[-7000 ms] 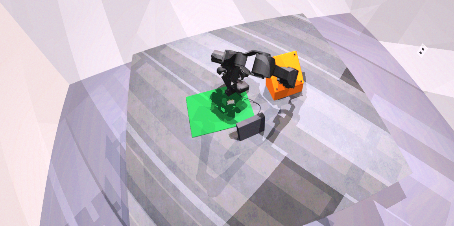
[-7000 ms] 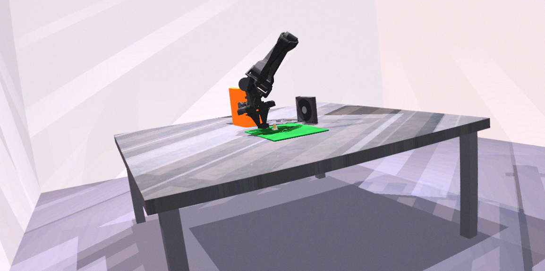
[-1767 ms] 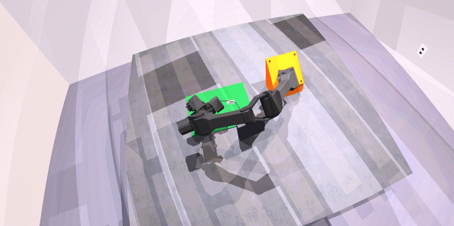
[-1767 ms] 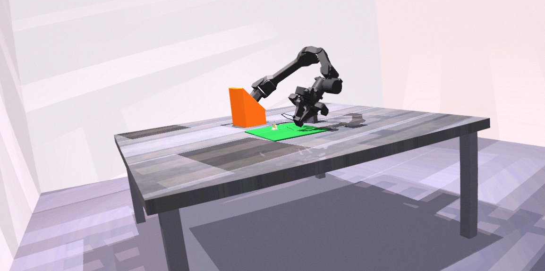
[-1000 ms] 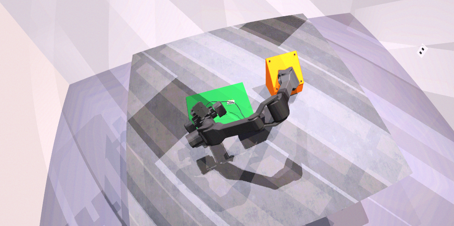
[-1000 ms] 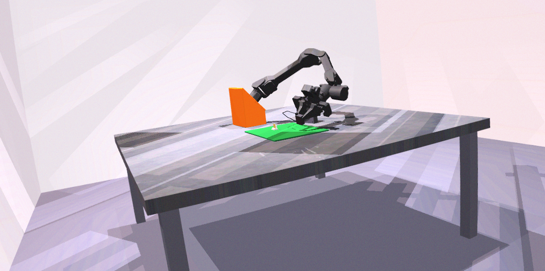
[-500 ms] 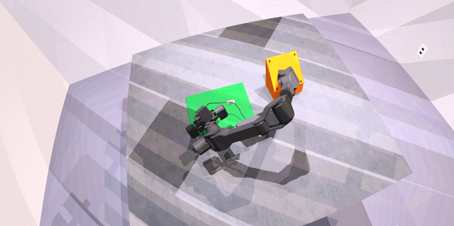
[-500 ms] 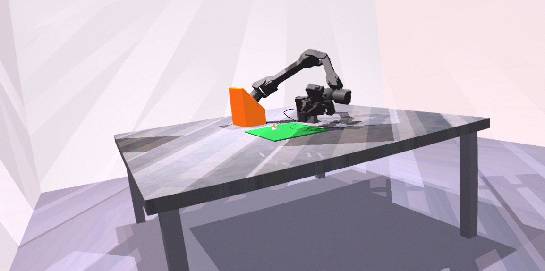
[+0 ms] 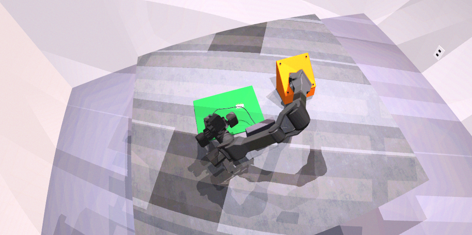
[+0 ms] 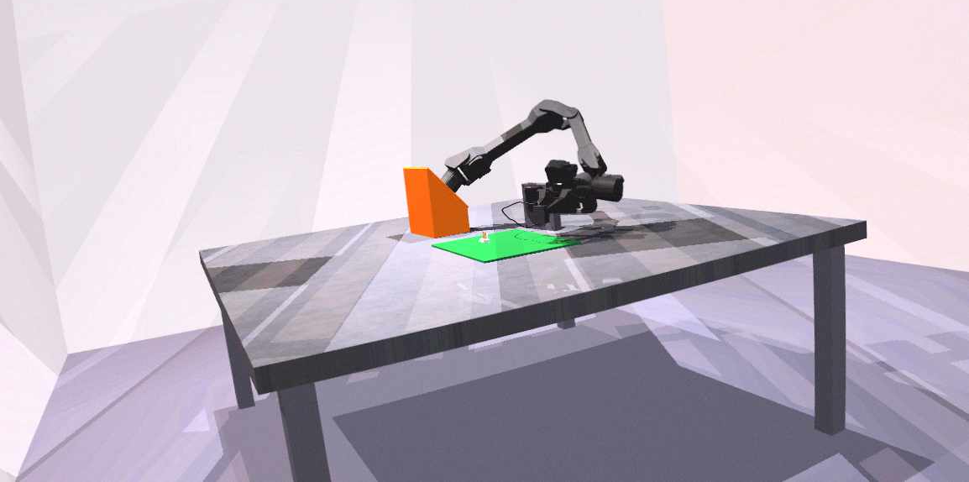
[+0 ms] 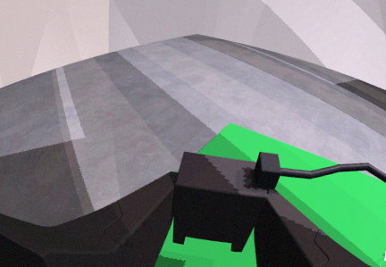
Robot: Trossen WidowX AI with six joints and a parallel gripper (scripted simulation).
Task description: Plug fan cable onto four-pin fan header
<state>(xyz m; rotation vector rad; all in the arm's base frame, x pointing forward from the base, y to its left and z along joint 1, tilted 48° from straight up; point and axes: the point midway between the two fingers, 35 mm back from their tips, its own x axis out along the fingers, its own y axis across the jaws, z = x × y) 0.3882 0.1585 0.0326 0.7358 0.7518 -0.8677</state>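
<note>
The green board lies 80 mm behind my gripper tip, 70 mm to the right of it and 90 mm below it. From my gripper tip the other things lie so: black fan plug 10 mm below; then fan 210 mm behind, 90 mm to the left, 20 mm below.
</note>
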